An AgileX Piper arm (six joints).
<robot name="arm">
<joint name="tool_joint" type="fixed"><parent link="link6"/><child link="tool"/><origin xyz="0 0 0" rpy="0 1.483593 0"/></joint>
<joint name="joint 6" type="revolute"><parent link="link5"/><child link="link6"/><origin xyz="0.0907 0 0.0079" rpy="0 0 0"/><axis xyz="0.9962 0 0.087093"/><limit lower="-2.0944" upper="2.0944"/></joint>
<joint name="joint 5" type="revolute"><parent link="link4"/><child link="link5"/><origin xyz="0 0 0" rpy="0 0 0"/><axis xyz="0 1 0"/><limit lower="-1.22" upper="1.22"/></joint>
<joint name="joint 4" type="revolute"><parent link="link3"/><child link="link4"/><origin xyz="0.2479 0 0.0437" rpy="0 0 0"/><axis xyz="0.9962 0 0.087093"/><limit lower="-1.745" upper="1.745"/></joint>
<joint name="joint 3" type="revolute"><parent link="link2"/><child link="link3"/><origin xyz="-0.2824 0 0.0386" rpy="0 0 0"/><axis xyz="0 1 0"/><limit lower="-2.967" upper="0"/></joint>
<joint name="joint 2" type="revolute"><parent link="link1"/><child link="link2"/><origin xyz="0 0 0" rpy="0 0 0"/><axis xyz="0 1 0"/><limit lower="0" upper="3.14"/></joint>
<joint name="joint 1" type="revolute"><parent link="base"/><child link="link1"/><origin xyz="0 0 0.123" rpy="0 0 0"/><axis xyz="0 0 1"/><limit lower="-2.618" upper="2.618"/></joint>
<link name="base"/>
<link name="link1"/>
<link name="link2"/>
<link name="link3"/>
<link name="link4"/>
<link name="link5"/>
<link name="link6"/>
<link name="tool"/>
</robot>
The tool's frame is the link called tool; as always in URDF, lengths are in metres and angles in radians.
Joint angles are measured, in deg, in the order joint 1, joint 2, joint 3, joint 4, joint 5, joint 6. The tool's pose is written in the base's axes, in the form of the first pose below.
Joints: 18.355 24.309 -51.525 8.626 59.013 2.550
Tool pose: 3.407, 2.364, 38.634, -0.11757, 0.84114, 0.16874, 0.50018
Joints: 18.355 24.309 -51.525 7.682 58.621 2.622
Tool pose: 3.484, 2.251, 38.674, -0.11655, 0.83998, 0.16157, 0.50473
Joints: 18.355 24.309 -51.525 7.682 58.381 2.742
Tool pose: 3.501, 2.254, 38.708, -0.11538, 0.83902, 0.16242, 0.50631
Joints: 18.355 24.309 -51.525 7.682 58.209 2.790
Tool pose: 3.513, 2.256, 38.732, -0.11482, 0.83830, 0.16287, 0.50749
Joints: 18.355 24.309 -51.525 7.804 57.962 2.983
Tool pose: 3.524, 2.274, 38.769, -0.11311, 0.83732, 0.16509, 0.50877
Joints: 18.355 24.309 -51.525 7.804 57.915 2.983
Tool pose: 3.527, 2.274, 38.776, -0.11305, 0.83711, 0.16516, 0.50911
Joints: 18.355 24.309 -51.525 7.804 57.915 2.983
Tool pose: 3.527, 2.274, 38.776, -0.11305, 0.83711, 0.16516, 0.50911
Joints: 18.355 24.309 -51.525 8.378 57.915 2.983
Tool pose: 3.498, 2.345, 38.785, -0.11302, 0.83681, 0.17003, 0.50800
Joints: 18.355 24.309 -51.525 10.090 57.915 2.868
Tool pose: 3.407, 2.555, 38.817, -0.11373, 0.83569, 0.18404, 0.50480
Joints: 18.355 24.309 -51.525 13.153 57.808 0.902
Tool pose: 3.246, 2.924, 38.902, -0.12756, 0.83087, 0.20146, 0.50279
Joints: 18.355 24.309 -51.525 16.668 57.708 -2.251
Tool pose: 3.048, 3.337, 39.019, -0.14956, 0.82330, 0.21747, 0.50250
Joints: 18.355 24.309 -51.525 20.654 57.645 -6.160
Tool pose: 2.806, 3.790, 39.173, -0.17636, 0.81281, 0.23407, 0.50345
